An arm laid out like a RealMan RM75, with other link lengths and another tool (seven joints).
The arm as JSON. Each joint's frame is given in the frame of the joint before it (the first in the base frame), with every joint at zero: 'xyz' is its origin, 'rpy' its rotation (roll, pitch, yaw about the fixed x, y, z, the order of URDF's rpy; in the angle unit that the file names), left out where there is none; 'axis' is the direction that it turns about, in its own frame. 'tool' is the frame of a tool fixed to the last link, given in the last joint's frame.
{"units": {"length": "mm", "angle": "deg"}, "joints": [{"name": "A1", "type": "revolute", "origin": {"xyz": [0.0, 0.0, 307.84]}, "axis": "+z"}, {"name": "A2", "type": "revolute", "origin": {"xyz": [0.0, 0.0, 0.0], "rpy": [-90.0, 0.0, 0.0]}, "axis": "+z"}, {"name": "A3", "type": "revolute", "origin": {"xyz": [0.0, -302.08, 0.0], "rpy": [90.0, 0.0, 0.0]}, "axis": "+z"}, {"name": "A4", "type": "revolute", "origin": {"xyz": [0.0, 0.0, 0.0], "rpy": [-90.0, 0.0, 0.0]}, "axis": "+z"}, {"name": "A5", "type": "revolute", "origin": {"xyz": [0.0, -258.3, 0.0], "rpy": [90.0, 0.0, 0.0]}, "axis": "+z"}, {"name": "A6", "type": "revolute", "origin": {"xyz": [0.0, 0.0, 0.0], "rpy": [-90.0, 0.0, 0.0]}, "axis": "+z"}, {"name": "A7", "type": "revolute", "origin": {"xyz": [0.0, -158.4, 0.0], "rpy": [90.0, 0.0, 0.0]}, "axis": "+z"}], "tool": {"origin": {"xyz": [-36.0, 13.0, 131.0], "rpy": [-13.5, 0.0, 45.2]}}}
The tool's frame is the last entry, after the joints.
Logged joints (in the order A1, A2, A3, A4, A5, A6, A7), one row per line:
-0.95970, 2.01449, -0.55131, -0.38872, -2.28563, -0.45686, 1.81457
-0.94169, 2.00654, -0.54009, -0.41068, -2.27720, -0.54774, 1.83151
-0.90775, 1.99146, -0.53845, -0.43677, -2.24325, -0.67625, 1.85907
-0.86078, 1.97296, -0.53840, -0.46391, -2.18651, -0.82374, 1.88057
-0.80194, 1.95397, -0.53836, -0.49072, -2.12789, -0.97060, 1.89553
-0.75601, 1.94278, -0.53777, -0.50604, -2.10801, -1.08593, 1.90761
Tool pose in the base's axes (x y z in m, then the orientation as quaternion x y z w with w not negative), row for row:
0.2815, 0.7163, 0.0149, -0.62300, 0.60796, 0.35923, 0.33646
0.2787, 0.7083, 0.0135, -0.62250, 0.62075, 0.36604, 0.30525
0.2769, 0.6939, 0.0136, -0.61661, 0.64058, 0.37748, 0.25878
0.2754, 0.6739, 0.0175, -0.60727, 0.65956, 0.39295, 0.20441
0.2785, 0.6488, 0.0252, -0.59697, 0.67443, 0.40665, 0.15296
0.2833, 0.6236, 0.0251, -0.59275, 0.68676, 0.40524, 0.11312
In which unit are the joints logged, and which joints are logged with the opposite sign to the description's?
The joints are logged in radians. Opposite sign: A1.
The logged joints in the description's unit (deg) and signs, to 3 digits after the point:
54.987, 115.422, -31.588, -22.272, -130.957, -26.176, 103.967
53.955, 114.966, -30.945, -23.530, -130.474, -31.383, 104.938
52.010, 114.102, -30.851, -25.025, -128.529, -38.746, 106.517
49.319, 113.042, -30.848, -26.580, -125.278, -47.197, 107.749
45.948, 111.954, -30.846, -28.116, -121.919, -55.611, 108.606
43.316, 111.313, -30.812, -28.994, -120.780, -62.219, 109.298

